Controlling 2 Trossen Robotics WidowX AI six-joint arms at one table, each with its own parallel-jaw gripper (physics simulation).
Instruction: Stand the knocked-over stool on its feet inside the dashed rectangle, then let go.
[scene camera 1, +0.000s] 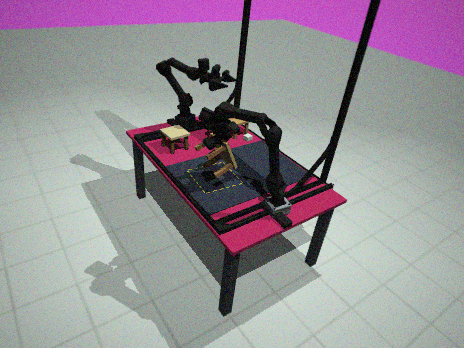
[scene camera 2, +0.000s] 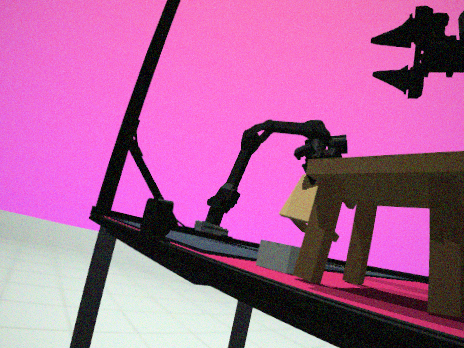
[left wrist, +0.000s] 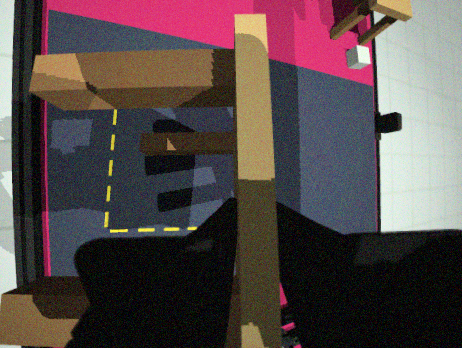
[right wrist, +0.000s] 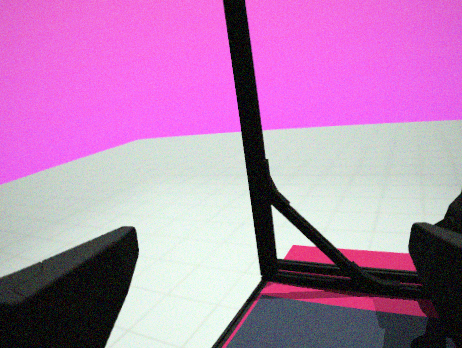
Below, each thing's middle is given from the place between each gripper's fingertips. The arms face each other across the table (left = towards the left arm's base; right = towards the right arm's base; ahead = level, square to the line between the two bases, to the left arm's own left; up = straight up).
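Scene:
My left gripper is 430 mm past the small white block (scene camera 2: 280, 257), and it's also 210 mm above the block and 320 mm to the left of it.
As for my right hand, the small white block is 19 cm behind it, 2 cm to the right of it and 40 cm below it.

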